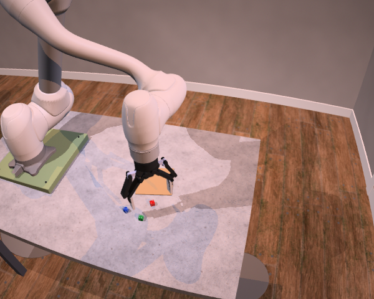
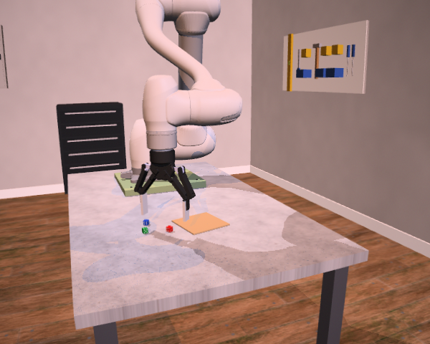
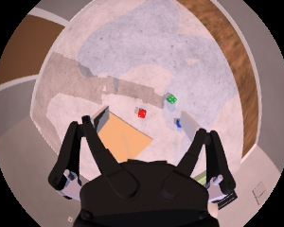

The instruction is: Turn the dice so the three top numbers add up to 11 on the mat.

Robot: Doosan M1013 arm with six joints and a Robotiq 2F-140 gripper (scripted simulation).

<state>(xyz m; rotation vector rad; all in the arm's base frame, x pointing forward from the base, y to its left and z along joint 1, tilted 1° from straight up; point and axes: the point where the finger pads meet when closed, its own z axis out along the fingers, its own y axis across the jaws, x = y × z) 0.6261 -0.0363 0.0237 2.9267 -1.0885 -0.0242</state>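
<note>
The red die lies 10 mm behind my hand, 10 mm to the left of it and 50 mm below it. Round my hand: orange mat (40 mm behind, 120 mm to the left, 60 mm below); blue die (90 mm behind, 50 mm to the right, 50 mm below); green die (20 mm behind, 60 mm to the right, 50 mm below).
</note>
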